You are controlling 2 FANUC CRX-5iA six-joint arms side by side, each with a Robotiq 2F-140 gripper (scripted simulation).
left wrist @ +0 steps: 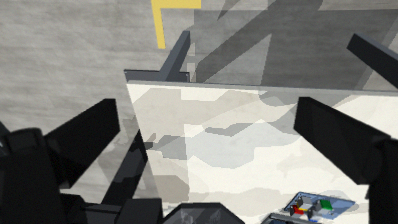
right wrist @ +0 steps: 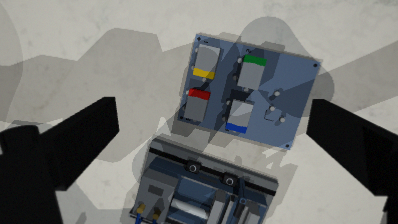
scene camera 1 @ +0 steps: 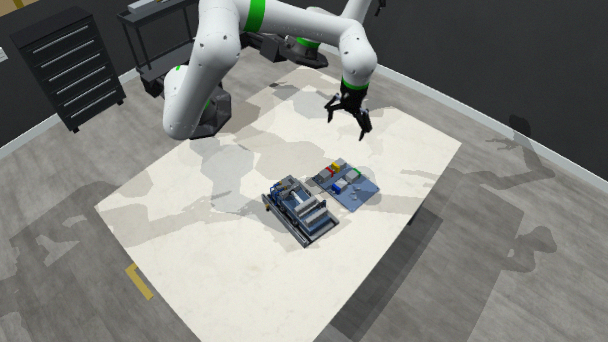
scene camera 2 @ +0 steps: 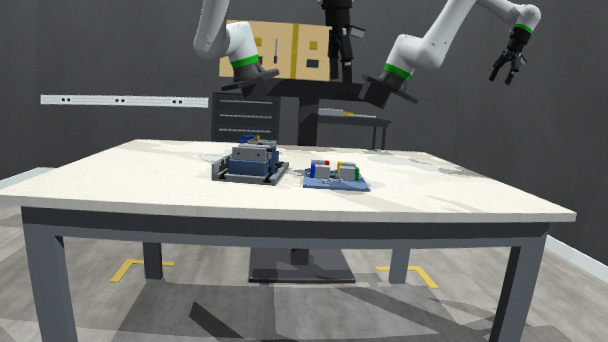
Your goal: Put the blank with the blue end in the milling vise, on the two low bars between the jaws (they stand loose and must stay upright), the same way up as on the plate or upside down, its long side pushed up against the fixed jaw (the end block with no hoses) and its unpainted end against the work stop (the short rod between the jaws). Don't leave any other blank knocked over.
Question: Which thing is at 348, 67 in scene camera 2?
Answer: My right gripper.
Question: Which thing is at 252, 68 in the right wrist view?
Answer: A green-ended blank.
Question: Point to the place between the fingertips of my right gripper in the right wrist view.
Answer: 212, 115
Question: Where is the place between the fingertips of my left gripper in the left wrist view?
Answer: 207, 114
